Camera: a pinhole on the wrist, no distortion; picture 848 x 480 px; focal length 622.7 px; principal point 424.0 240.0 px. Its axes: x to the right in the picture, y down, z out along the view. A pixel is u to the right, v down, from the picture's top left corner.
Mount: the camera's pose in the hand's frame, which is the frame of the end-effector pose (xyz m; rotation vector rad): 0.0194 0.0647 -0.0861 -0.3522 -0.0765 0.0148
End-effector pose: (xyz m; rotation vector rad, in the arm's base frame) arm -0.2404 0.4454 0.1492 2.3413 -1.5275 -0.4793
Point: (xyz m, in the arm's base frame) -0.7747 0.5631 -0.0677
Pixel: 142 290
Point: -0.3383 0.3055 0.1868
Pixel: 821 465
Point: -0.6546 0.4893 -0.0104
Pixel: 203 291
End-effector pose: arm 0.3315 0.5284 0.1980 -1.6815 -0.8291 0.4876
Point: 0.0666 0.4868 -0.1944
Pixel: 87 396
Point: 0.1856 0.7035 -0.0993
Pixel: 446 268
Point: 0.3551 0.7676 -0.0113
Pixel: 793 261
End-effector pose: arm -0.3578 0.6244 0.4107 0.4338 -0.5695 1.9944
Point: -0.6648 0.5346 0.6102
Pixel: 785 420
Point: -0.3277 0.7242 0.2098
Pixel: behind the camera
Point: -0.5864 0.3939 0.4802
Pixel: 386 466
